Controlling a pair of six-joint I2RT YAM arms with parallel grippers.
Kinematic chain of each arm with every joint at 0, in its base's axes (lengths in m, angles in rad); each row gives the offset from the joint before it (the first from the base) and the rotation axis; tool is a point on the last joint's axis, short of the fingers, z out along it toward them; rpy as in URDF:
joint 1: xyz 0 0 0.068 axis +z
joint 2: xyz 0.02 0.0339 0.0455 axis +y
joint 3: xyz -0.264 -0.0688 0 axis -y
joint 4: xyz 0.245 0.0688 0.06 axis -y
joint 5: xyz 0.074 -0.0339 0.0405 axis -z
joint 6: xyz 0.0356 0 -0.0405 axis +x
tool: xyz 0 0 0 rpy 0 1.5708 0
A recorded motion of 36 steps. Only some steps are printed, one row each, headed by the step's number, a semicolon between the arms.
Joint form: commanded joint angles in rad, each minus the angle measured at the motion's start. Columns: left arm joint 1, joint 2, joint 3, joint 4, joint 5, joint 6; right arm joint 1, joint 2, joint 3, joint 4, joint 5, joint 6.
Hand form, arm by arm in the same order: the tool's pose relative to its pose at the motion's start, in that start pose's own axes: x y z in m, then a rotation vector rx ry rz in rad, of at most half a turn. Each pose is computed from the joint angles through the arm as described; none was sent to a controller.
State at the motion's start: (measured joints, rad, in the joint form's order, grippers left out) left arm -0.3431 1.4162 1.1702 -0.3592 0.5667 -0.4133; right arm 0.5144 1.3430 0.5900 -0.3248 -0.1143 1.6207
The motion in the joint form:
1: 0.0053 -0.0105 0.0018 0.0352 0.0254 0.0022; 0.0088 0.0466 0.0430 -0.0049 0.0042 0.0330
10: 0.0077 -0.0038 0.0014 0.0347 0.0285 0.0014; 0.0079 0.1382 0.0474 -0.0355 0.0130 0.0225
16: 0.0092 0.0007 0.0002 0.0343 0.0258 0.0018; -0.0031 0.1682 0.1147 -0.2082 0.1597 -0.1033
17: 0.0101 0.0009 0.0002 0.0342 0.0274 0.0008; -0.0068 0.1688 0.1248 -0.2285 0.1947 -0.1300
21: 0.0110 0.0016 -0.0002 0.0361 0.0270 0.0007; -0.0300 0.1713 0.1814 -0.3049 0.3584 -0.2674
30: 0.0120 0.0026 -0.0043 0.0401 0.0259 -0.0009; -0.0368 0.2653 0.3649 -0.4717 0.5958 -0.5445
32: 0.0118 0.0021 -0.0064 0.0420 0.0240 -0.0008; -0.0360 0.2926 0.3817 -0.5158 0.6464 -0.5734
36: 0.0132 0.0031 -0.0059 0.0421 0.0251 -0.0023; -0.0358 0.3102 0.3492 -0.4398 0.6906 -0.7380
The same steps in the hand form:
1: -0.0045 -0.0036 -0.0041 0.0358 -0.0295 0.0258; 0.0020 0.0100 0.0042 0.0093 -0.0007 0.0262
10: -0.0043 -0.0016 -0.0025 0.0345 -0.0238 0.0197; -0.0011 0.0008 0.0225 0.1255 -0.0174 0.0289
16: -0.0040 0.0001 -0.0013 0.0291 -0.0212 0.0160; -0.0084 0.0022 0.0177 0.2621 -0.1595 -0.0906
17: -0.0041 0.0003 -0.0014 0.0299 -0.0209 0.0145; -0.0103 0.0033 0.0160 0.2759 -0.1918 -0.1177
21: -0.0042 0.0007 -0.0013 0.0292 -0.0222 0.0144; -0.0203 0.0137 0.0061 0.3281 -0.3407 -0.2532
30: -0.0036 0.0019 -0.0007 0.0272 -0.0224 0.0117; -0.0282 0.0473 -0.0023 0.5078 -0.5087 -0.5550
32: -0.0033 0.0021 -0.0006 0.0257 -0.0233 0.0120; -0.0299 0.0465 -0.0002 0.5809 -0.5354 -0.5992
36: -0.0036 0.0025 -0.0006 0.0257 -0.0233 0.0097; -0.0326 0.0431 0.0098 0.6182 -0.5428 -0.7565

